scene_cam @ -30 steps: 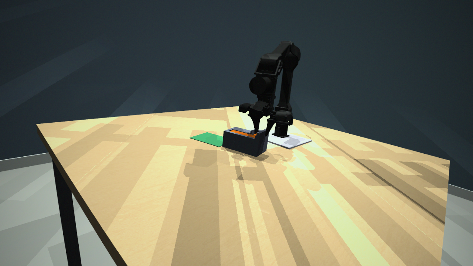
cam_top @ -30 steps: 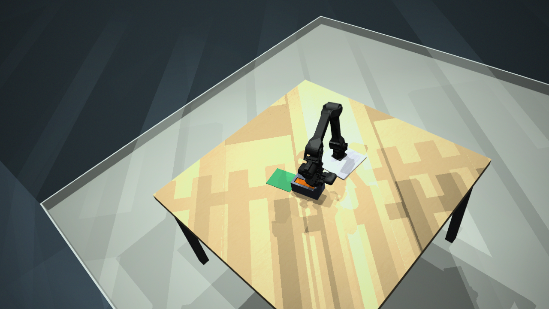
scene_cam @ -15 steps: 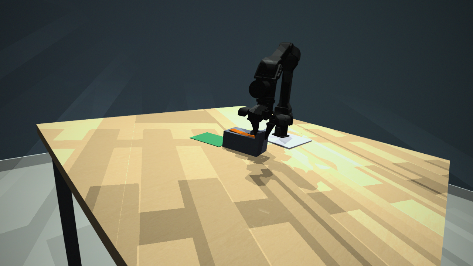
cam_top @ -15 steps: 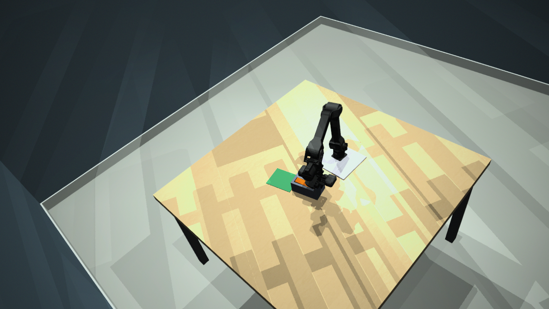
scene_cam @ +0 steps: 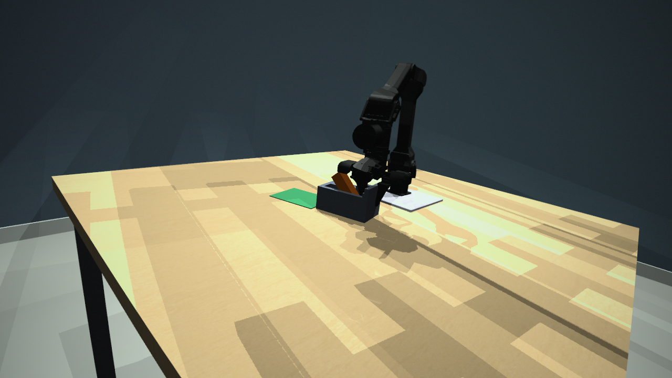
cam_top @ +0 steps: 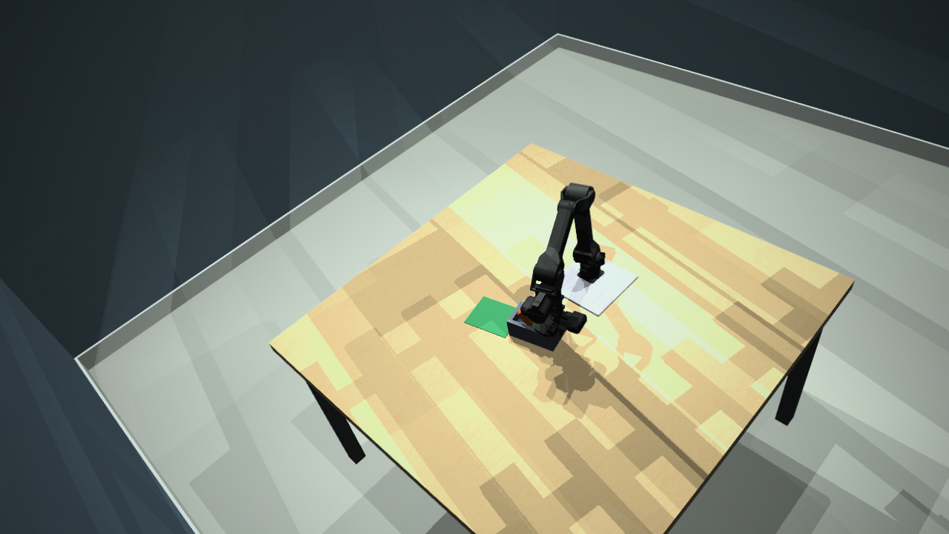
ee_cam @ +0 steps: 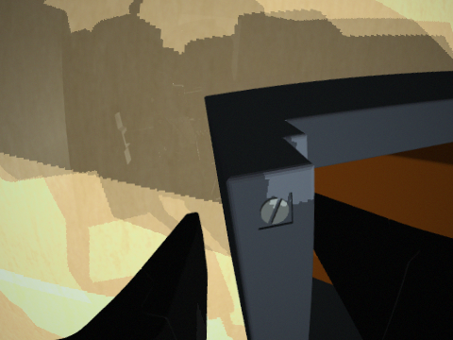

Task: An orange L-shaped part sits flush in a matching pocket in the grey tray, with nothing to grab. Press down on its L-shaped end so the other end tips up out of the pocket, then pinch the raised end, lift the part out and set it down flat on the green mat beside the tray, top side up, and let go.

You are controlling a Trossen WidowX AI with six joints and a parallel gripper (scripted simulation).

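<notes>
Now: gripper tip 1 cm short of the orange L-shaped part, 5 cm to the left of it and 1 cm below it. Also, from my gripper tip: green mat: 5 cm ahead, 22 cm to the right, 5 cm below.
</notes>
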